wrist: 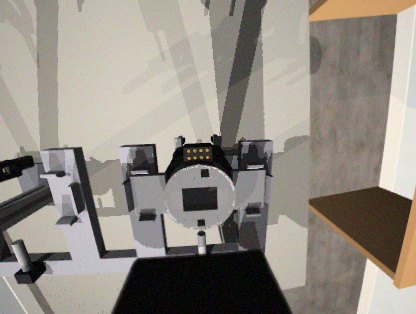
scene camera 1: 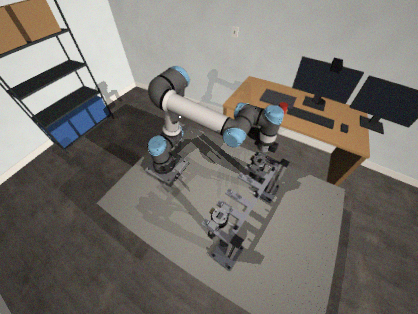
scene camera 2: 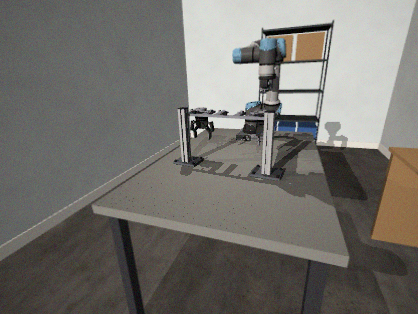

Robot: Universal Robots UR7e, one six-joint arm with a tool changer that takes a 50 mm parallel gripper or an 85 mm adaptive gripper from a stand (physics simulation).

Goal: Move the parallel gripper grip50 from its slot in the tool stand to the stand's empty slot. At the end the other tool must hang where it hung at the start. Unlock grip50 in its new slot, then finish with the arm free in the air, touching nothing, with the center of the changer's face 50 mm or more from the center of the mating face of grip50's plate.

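Frame: origin at the arm's base, x ahead, y right, z down, level; centimetres.
Where they show: arm's base, origin of its link: (scene camera 1: 164,164) (scene camera 2: 252,131).
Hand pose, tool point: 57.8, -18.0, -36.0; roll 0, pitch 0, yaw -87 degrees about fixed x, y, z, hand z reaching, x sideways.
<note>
Each offset is from my tool point to the top centre of the thing, as dx, dy, dz. "*": to the spot under its first point.
Tool grip50 {-0.5, +0.0, +10.1} (scene camera 1: 260,161) (wrist: 218,216) hangs in the stand's slot at the desk end, its round plate facing up between two prongs. Its fingers (wrist: 198,141) show apart beyond the plate, with nothing seen between them. The arm's changer (scene camera 1: 266,146) (scene camera 2: 267,85) is above this plate, with a visible gap and no tool on it. The 85 mm adaptive gripper (scene camera 1: 219,216) (scene camera 2: 201,122) hangs at the stand's other end. The middle slot between them is empty; one of its prongs {* -1.2, +12.7, +11.9} (wrist: 65,192) shows in the wrist view. The lock state of grip50 cannot be seen.
The tool stand (scene camera 1: 221,260) (scene camera 2: 185,137) (wrist: 90,265) has upright posts at both ends. A wooden desk (scene camera 1: 350,141) (scene camera 2: 402,195) with monitors, keyboards and a red cup (scene camera 1: 283,108) stands beyond the grip50 end. A shelf rack (scene camera 2: 326,75) is behind the arm.
</note>
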